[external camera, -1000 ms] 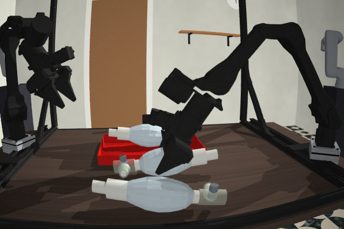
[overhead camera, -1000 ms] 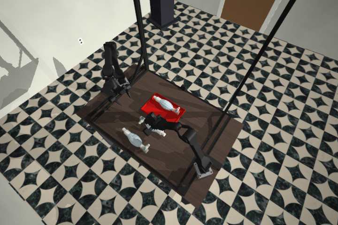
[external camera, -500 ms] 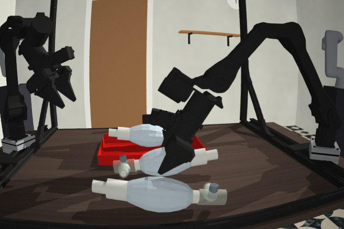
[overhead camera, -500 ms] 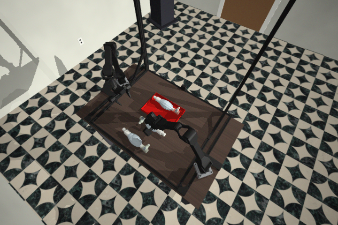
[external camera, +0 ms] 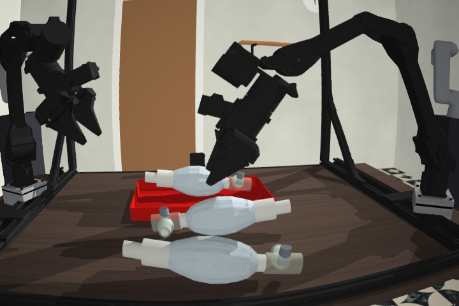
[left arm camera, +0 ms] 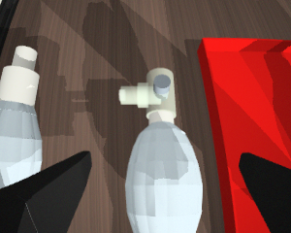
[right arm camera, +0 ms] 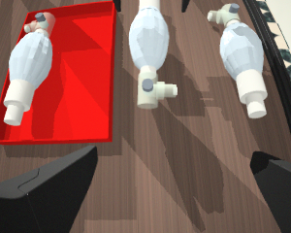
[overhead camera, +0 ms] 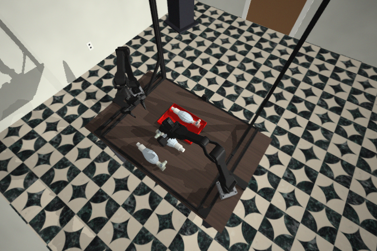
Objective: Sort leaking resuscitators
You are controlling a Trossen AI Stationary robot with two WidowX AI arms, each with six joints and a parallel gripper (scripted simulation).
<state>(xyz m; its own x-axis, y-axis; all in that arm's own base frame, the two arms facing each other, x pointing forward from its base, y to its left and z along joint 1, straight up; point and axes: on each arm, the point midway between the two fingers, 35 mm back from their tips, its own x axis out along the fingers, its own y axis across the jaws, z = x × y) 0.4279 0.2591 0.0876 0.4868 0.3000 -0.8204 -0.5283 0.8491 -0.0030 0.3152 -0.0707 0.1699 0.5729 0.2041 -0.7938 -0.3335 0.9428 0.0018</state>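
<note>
Now: right hand 23 cm past the red tray, 18 cm to the right of it and 21 cm above it.
</note>
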